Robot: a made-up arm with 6 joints.
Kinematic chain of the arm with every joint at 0, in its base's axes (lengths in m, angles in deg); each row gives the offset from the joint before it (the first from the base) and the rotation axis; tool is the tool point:
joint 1: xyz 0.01 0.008 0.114 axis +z
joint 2: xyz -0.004 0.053 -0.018 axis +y
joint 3: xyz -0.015 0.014 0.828 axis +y
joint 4: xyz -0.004 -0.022 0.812 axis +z
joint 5: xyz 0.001 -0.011 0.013 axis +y
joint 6: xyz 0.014 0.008 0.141 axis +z
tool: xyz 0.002 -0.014 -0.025
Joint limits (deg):
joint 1: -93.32..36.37
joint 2: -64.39..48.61
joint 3: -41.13..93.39
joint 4: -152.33..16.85
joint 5: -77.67..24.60
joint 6: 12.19..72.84
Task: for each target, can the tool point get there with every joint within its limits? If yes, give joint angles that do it. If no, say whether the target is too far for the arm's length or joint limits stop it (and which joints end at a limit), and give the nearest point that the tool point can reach.
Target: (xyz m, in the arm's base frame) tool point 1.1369 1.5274 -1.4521
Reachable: no: too far | nearest point 0.9025 0.7649 -0.0955 | short by 1.574 m
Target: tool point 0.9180 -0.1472 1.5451
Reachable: yes | joints -11.23 19.77 27.76 -134.71 10.89 22.33
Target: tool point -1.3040 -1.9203 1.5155
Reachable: no: too far | nearest point -1.1571 -0.8886 1.0439 | short by 1.144 m
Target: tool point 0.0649 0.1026 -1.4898
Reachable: no: joint limits stop it (at a limit: joint 1, joint 2, joint 3, joint 4, joint 5, joint 6) | nearest point 0.8194 0.7270 -0.0905 | short by 1.708 m
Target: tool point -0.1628 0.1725 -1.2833
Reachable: no: joint limits stop it (at a limit: joint 1, joint 2, joint 3, joint 4, joint 5, joint 6) | nearest point 0.8194 0.7270 -0.0905 | short by 1.642 m
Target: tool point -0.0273 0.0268 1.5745
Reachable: yes | joints 23.64 -35.81 66.06 4.06 -11.44 37.05
